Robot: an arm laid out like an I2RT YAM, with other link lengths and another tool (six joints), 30 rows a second.
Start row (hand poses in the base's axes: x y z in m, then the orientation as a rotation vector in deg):
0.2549, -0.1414, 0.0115, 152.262, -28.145, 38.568
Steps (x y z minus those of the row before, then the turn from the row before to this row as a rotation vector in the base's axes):
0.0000, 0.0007, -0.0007, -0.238, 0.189, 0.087
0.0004, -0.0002, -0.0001, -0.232, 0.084, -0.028
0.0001, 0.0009, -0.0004, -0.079, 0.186, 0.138
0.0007, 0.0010, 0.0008, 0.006, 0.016, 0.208
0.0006, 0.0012, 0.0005, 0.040, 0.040, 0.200
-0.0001, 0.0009, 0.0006, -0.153, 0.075, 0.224
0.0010, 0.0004, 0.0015, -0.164, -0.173, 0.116
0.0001, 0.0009, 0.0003, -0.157, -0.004, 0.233
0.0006, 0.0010, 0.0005, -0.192, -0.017, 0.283
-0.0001, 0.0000, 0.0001, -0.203, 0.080, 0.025
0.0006, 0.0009, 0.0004, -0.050, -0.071, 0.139
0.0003, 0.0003, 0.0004, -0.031, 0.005, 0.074
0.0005, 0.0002, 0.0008, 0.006, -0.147, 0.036
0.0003, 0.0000, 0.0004, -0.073, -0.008, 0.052
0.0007, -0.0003, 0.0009, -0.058, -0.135, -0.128
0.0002, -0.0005, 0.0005, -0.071, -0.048, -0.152
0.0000, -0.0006, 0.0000, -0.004, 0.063, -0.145
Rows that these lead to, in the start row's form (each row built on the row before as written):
0.2549, -0.1407, 0.0108, 152.116, -27.870, 38.354
0.2553, -0.1409, 0.0107, 151.905, -27.777, 38.248
0.2554, -0.1400, 0.0103, 151.927, -27.510, 38.043
0.2561, -0.1390, 0.0111, 152.021, -27.239, 38.083
0.2567, -0.1378, 0.0116, 152.148, -26.987, 38.086
0.2566, -0.1369, 0.0122, 152.111, -26.606, 38.061
0.2576, -0.1365, 0.0137, 151.967, -26.430, 38.340
0.2577, -0.1356, 0.0140, 151.912, -26.058, 38.425
0.2583, -0.1346, 0.0145, 151.841, -25.609, 38.544
0.2582, -0.1346, 0.0146, 151.678, -25.463, 38.454
0.2588, -0.1337, 0.0150, 151.670, -25.281, 38.595
0.2591, -0.1334, 0.0154, 151.671, -25.170, 38.612
0.2596, -0.1332, 0.0162, 151.658, -25.167, 38.822
0.2599, -0.1332, 0.0166, 151.608, -25.069, 38.852
0.2606, -0.1335, 0.0175, 151.473, -25.246, 38.998
0.2608, -0.1340, 0.0180, 151.336, -25.424, 39.019
0.2608, -0.1346, 0.0180, 151.289, -25.592, 38.889

